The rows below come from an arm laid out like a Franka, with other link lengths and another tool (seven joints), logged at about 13 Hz.
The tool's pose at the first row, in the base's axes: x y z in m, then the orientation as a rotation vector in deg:
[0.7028 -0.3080 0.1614 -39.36 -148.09 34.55]
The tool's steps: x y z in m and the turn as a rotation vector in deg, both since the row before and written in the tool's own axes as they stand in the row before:
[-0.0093 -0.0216 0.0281 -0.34 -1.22 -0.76]
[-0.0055 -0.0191 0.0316 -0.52 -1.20 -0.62]
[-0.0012 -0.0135 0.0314 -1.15 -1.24 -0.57]
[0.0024 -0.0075 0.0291 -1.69 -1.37 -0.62]
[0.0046 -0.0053 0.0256 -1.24 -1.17 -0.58]
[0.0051 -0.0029 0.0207 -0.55 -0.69 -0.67]
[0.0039 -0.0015 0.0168 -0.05 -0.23 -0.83]
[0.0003 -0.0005 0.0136 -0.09 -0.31 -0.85]
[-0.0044 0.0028 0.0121 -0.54 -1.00 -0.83]
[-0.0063 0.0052 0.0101 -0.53 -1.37 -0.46]
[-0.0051 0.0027 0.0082 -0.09 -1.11 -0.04]
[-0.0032 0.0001 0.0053 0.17 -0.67 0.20]
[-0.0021 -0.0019 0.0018 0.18 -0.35 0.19]
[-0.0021 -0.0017 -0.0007 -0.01 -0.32 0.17]
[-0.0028 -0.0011 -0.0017 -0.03 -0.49 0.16]
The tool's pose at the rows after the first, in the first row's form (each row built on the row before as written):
[0.6890 -0.3385 0.1464 -38.29 -149.52 34.49]
[0.6723 -0.3663 0.1279 -37.45 -150.98 34.22]
[0.6549 -0.3875 0.1075 -36.85 -152.76 33.17]
[0.6383 -0.4013 0.0864 -36.29 -154.90 31.44]
[0.6228 -0.4110 0.0671 -35.68 -156.63 30.19]
[0.6101 -0.4170 0.0508 -34.81 -157.62 29.61]
[0.6005 -0.4213 0.0370 -33.63 -157.99 29.46]
[0.5955 -0.4254 0.0250 -32.42 -158.45 29.28]
[0.5963 -0.4283 0.0122 -31.26 -159.73 28.78]
[0.6005 -0.4292 -0.0001 -30.57 -161.30 28.52]
[0.6036 -0.4312 -0.0094 -30.42 -162.39 28.84]
[0.6051 -0.4339 -0.0148 -30.61 -162.93 29.39]
[0.6060 -0.4369 -0.0160 -30.82 -163.16 29.82]
[0.6076 -0.4390 -0.0150 -31.03 -163.45 29.97]
[0.6102 -0.4405 -0.0134 -31.21 -163.91 30.16]

